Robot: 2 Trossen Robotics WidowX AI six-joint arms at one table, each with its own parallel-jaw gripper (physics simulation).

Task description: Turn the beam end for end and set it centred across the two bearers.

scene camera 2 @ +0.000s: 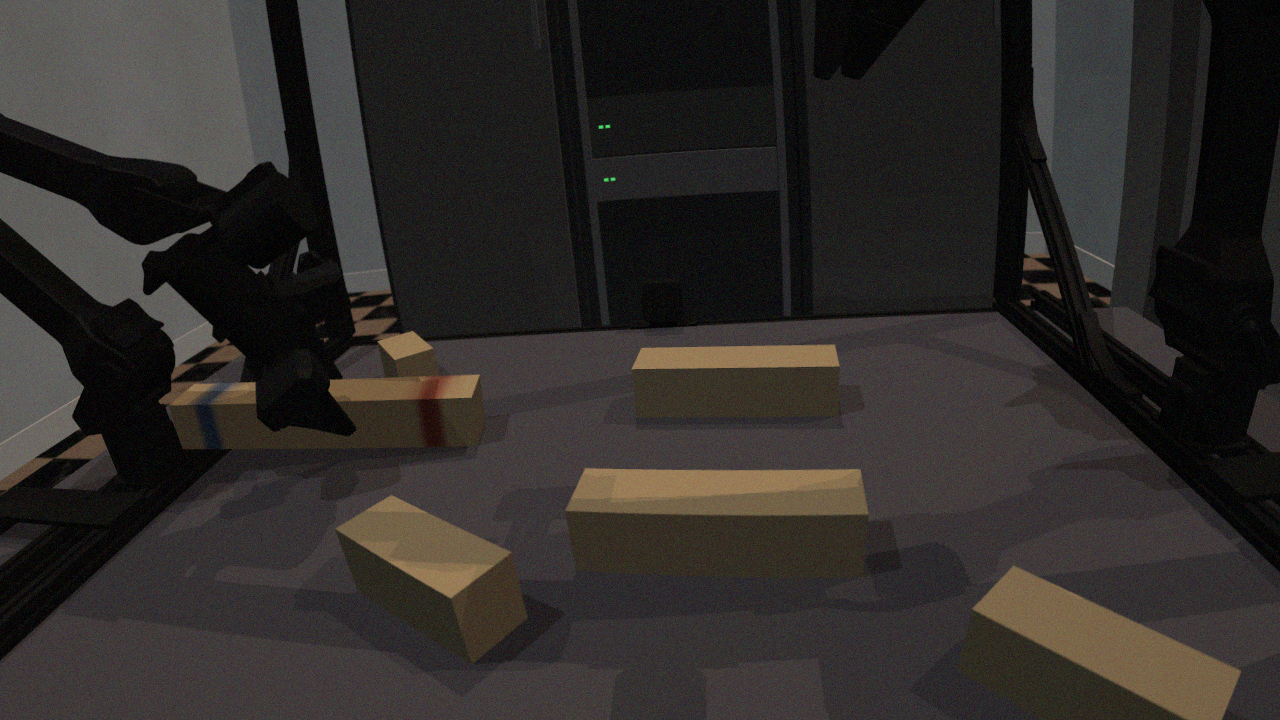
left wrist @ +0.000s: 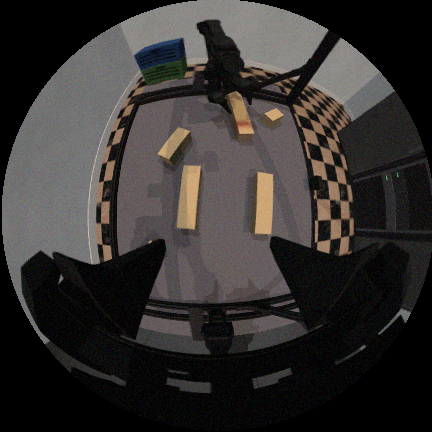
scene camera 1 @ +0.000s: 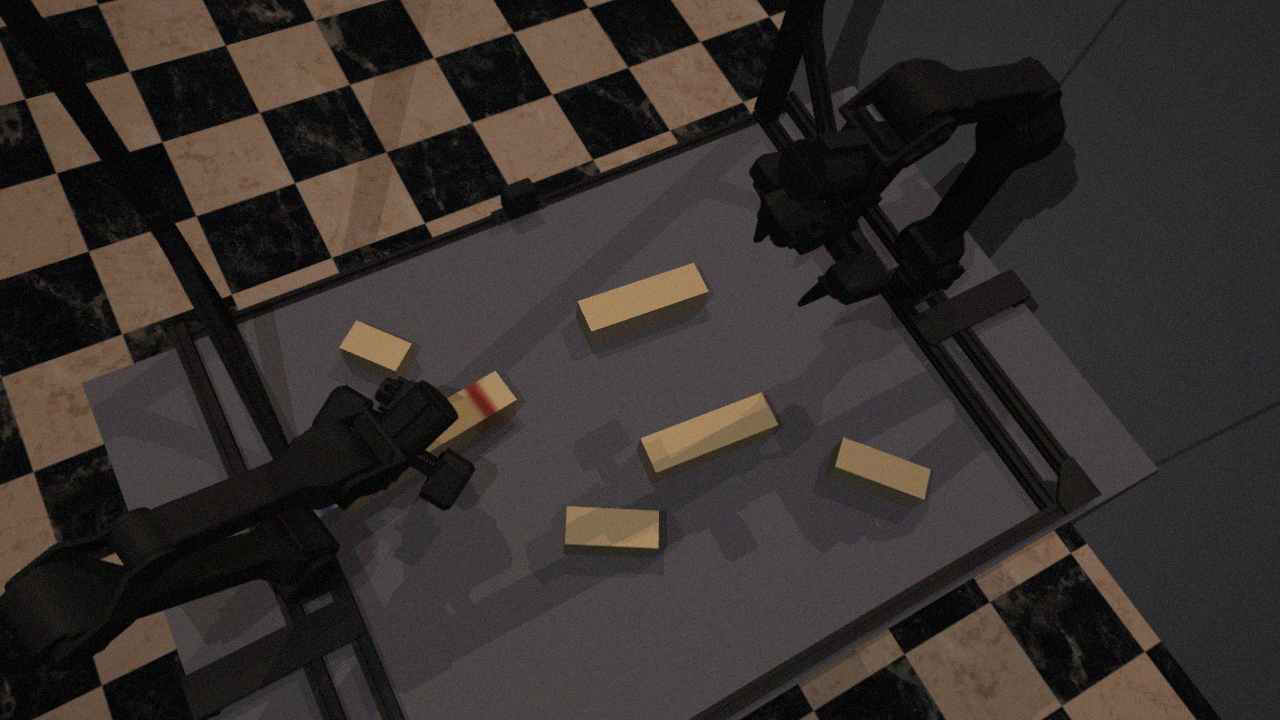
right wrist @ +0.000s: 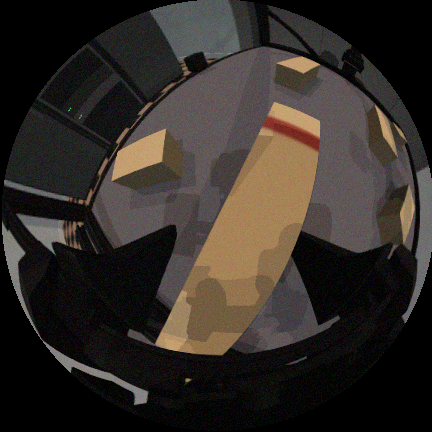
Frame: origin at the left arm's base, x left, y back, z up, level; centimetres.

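Seen in the pictures: left gripper, fingertip midpoint: (scene camera 2: 834,78) (left wrist: 218,243) (scene camera 1: 778,272); right gripper, fingertip midpoint: (scene camera 2: 345,405) (left wrist: 240,108) (right wrist: 232,231); left arm's base, link origin: (scene camera 2: 1202,432) (left wrist: 216,314) (scene camera 1: 910,284); right arm's base, link origin: (scene camera 2: 152,470) (left wrist: 213,87) (scene camera 1: 304,573).
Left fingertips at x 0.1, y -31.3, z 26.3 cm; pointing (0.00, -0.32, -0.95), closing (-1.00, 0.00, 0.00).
Note:
Pixels of each thing's top centre, then the offset from my left fingertips to it. Level surfaces: height alone.
- pale beam, top centre: (right wrist: 236,278) (scene camera 2: 313,379) (scene camera 1: 400,443) (left wrist: 237,98) dx -8.3, dy -44.4, dz -21.3 cm
- far bearer, top centre: (scene camera 2: 736,356) (scene camera 1: 643,296) (left wrist: 264,202) (right wrist: 302,62) dx -14.3, dy -6.5, dz -23.6 cm
- small block, top centre: (scene camera 2: 404,344) (right wrist: 134,154) (scene camera 1: 375,345) (left wrist: 274,113) dx -23.2, dy -41.8, dz -23.9 cm
- table, surface height: dz -28.3 cm
The pale beam (scene camera 1: 494,402) (scene camera 2: 375,411) (left wrist: 239,112) (right wrist: 250,225) lies flat at the left in both scene views, its red band towards the bearers and its blue band towards the right arm's base. My right gripper (scene camera 1: 418,438) (scene camera 2: 341,402) (right wrist: 232,231) is open, with its fingers spread on either side of the beam's middle, holding nothing. The far bearer (scene camera 1: 642,300) (scene camera 2: 735,380) (left wrist: 264,202) and the near bearer (scene camera 1: 708,436) (scene camera 2: 716,528) (left wrist: 190,197) lie roughly parallel, apart, with nothing on them. My left gripper (scene camera 1: 781,270) (left wrist: 218,243) is open and empty, raised at the upper right in scene camera 1.
A small block (scene camera 1: 375,346) (scene camera 2: 407,353) lies just behind the beam. Another block (scene camera 1: 612,528) (scene camera 2: 429,573) lies at the near left of the near bearer, and a third (scene camera 1: 881,467) (scene camera 2: 1100,644) at the near right. Dark frame rails edge the table (scene camera 1: 716,644).

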